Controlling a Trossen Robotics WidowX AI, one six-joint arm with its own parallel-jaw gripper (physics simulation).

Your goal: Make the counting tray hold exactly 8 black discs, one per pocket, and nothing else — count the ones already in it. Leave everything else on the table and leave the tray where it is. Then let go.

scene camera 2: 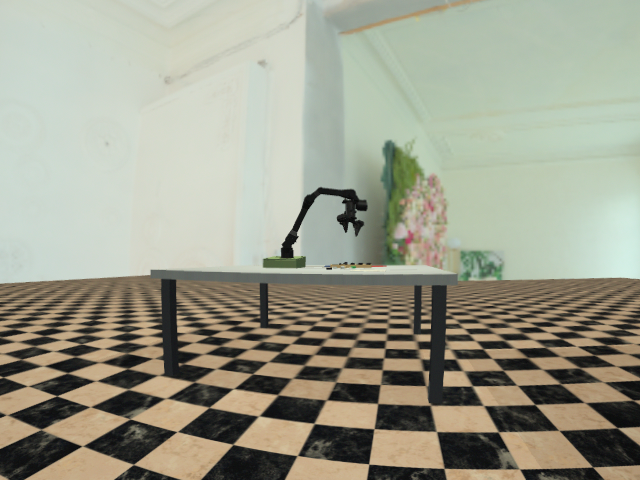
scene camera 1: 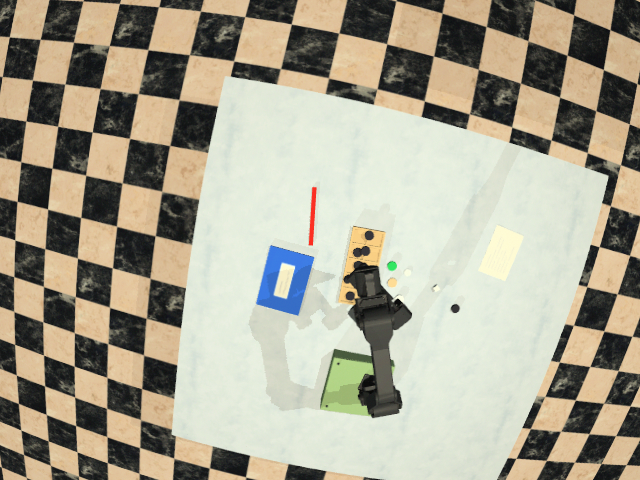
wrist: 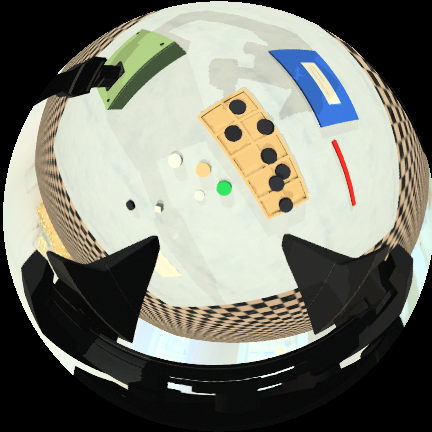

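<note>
The tan counting tray (scene camera 1: 357,234) (wrist: 245,160) has two columns of pockets and holds several black discs. In the wrist view, one corner pocket beside the end disc (wrist: 237,106) and the pocket beside the middle disc (wrist: 268,156) are bare. Near the other end, one disc (wrist: 282,171) touches or overlaps another disc (wrist: 276,183); their exact pockets are unclear. A loose black disc (scene camera 1: 454,308) (wrist: 130,205) lies on the table, well away from the tray. My gripper (scene camera 2: 351,232) (wrist: 221,241) is open and empty, high above the table. In scene camera 1 the arm hides part of the tray.
Beside the tray lie a green disc (scene camera 1: 391,265) (wrist: 224,188), a tan disc (scene camera 1: 391,282) (wrist: 203,169) and white discs (wrist: 175,160) (wrist: 199,195). A small white block (scene camera 1: 435,288) (wrist: 159,206), red stick (scene camera 1: 312,217), blue box (scene camera 1: 266,294) and pale card (scene camera 1: 501,253) also lie there.
</note>
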